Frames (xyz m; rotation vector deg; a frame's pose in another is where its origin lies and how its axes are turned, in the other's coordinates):
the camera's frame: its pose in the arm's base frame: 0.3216 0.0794 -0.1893 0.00 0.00 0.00
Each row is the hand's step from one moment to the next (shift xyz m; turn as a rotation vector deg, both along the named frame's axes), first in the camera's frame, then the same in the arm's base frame.
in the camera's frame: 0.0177 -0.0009 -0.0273 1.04 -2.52 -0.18
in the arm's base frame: 0.0177 -0.0009 -0.0273 1.04 -2.52 -0.18
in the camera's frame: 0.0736 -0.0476 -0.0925 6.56 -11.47 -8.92
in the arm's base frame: 0.0736 -0.0476 -0.0925 6.56 -11.47 -8.92
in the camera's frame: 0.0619 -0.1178 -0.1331 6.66 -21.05 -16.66
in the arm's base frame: 0.0619 -0.1178 -0.1331 6.66 -21.05 -16.66
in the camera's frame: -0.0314 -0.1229 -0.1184 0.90 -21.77 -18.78
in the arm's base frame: -0.0314 -0.1229 -0.1184 0.90 -21.77 -18.78
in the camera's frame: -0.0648 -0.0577 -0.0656 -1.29 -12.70 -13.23
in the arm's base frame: -0.0648 -0.0577 -0.0656 -1.29 -12.70 -13.23
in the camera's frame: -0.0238 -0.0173 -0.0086 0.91 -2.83 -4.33
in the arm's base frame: -0.0238 -0.0173 -0.0086 0.91 -2.83 -4.33
